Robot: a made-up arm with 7 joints. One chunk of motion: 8 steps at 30 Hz.
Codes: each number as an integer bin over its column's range. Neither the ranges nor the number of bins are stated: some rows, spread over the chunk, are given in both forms.
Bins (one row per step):
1: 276 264 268 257 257 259
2: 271 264 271 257 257 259
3: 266 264 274 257 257 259
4: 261 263 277 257 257 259
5: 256 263 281 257 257 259
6: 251 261 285 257 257 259
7: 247 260 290 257 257 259
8: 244 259 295 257 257 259
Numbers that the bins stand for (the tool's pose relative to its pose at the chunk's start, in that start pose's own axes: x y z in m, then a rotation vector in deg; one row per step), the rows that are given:
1: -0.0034 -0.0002 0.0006 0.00 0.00 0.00
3: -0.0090 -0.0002 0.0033 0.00 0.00 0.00
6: -0.0176 -0.0019 0.0083 0.00 0.00 0.00
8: -0.0215 -0.0030 0.0128 0.00 0.00 0.00
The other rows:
2: -0.0062 -0.0002 0.0020 0.00 0.00 0.00
4: -0.0119 -0.0007 0.0047 0.00 0.00 0.00
5: -0.0147 -0.0007 0.0065 0.00 0.00 0.00
7: -0.0198 -0.0024 0.0105 0.00 0.00 0.00

